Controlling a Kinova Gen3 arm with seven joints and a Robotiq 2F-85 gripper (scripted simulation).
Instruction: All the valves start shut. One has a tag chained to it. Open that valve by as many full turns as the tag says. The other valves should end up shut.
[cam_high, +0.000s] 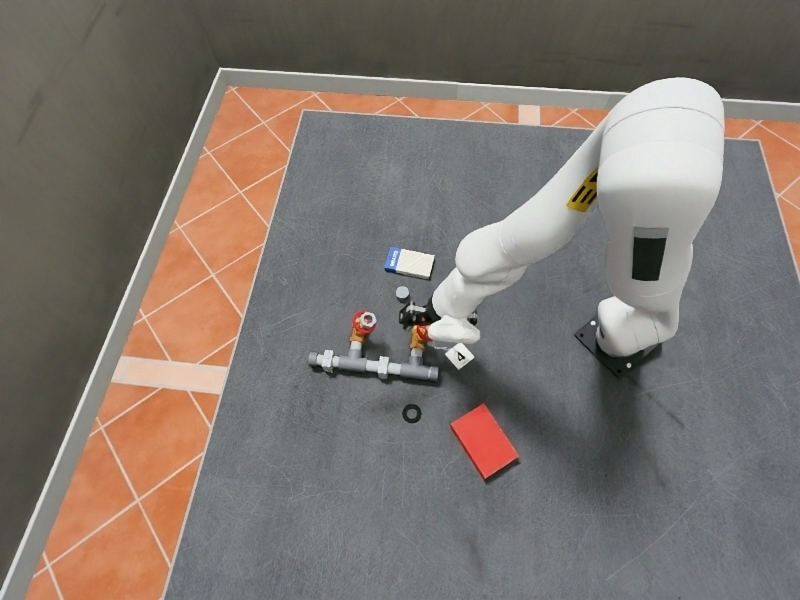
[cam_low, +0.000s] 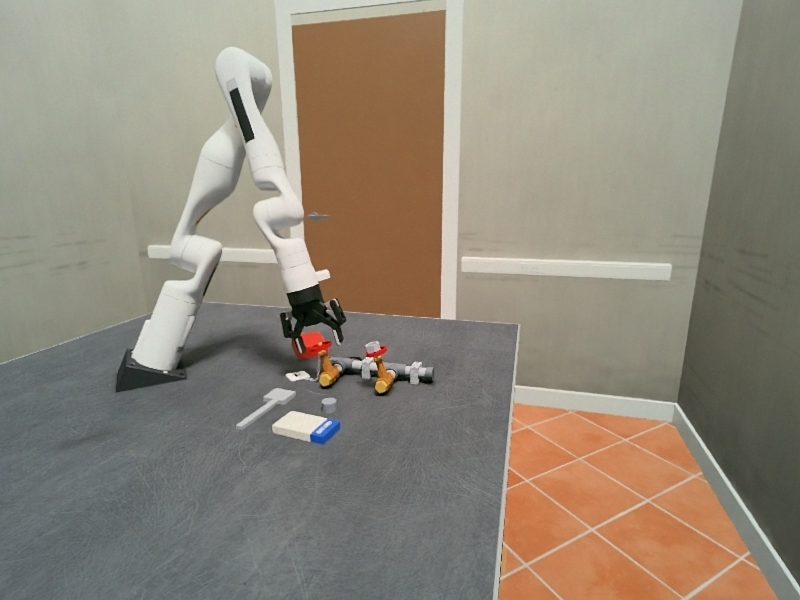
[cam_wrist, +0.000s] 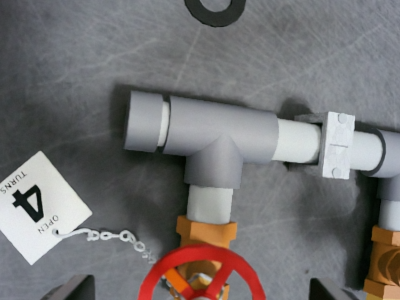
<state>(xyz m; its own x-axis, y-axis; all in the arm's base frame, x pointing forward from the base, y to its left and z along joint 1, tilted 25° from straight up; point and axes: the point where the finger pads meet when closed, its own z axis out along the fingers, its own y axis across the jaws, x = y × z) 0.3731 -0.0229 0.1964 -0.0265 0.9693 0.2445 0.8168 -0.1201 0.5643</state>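
Now: the white tag 70 mm behind my hand, 20 mm to the left of it and 90 mm below it. Also, from my hand: grey paddle: 60 mm behind, 130 mm to the right, 90 mm below; then blue box: 50 mm ahead, 210 mm to the right, 80 mm below; then red block: 120 mm behind, 200 mm to the left, 80 mm below.
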